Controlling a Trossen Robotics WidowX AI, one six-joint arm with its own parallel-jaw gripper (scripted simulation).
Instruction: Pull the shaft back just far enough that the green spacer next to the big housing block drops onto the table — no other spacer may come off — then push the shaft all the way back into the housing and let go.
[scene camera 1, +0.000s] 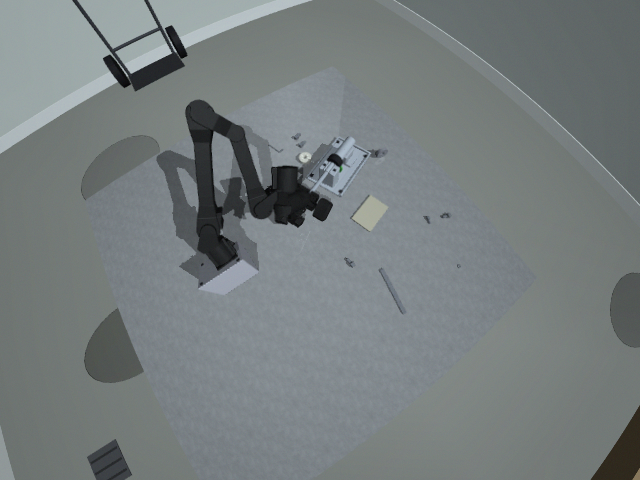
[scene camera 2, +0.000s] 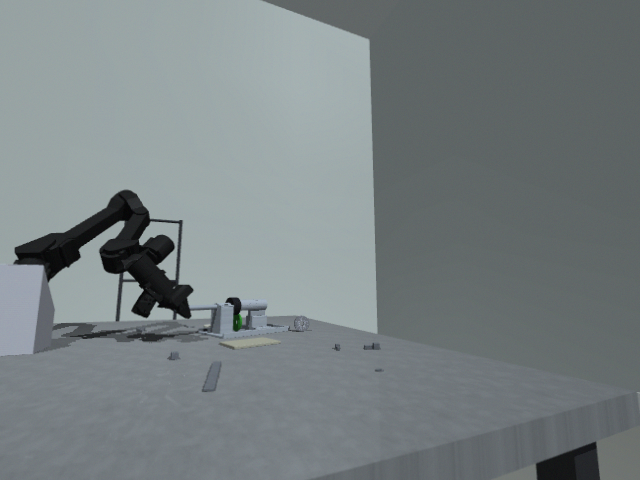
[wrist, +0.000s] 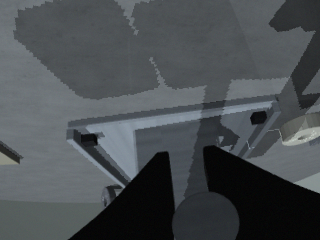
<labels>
my gripper: scene camera 1 313, 193; scene camera 2; wrist
same spot on my gripper: (wrist: 261, 198) = (scene camera 2: 172, 309)
</labels>
